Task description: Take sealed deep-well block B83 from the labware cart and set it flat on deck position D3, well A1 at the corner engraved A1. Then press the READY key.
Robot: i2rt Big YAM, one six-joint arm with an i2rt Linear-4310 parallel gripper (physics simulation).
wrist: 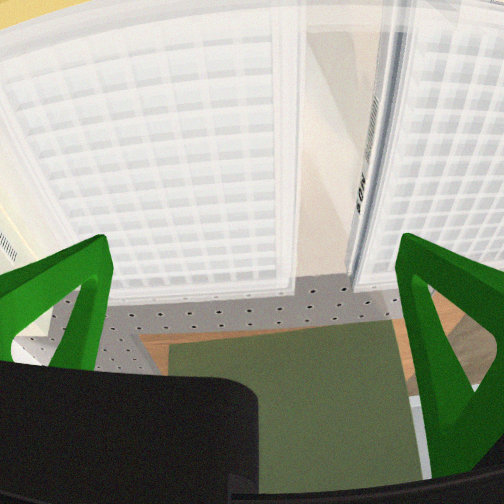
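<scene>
Two white sealed deep-well blocks stand side by side on a grey perforated shelf (240, 312). The left block (150, 160) fills most of the view; the right block (445, 150) runs off the right edge. A narrow gap (325, 165) separates them. The right block's side wall carries a small dark label (360, 192) that is too blurred to read. My gripper (252, 245) hovers above the blocks' near edge with its green fingers spread wide. Nothing is between the fingers. I cannot tell which block is B83.
A barcode strip (7, 247) shows on something at the far left edge. Below the shelf edge lie a green mat (295, 400) and wooden flooring (155, 345). My black gripper body (125, 435) hides the lower left.
</scene>
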